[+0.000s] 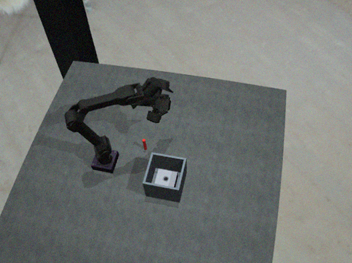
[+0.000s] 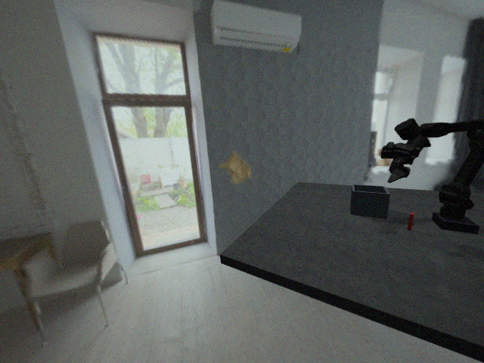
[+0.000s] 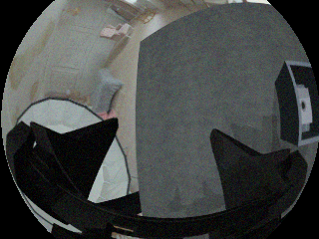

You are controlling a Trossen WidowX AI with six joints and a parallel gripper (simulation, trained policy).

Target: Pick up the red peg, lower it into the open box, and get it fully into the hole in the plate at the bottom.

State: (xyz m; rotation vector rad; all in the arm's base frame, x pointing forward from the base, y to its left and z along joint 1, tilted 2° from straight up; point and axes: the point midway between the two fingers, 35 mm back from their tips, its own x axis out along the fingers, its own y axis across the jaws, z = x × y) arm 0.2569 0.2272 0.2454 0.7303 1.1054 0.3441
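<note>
Now: gripper tip 11 cm past the red peg, 12 cm to the left of it and 22 cm above it.
</note>
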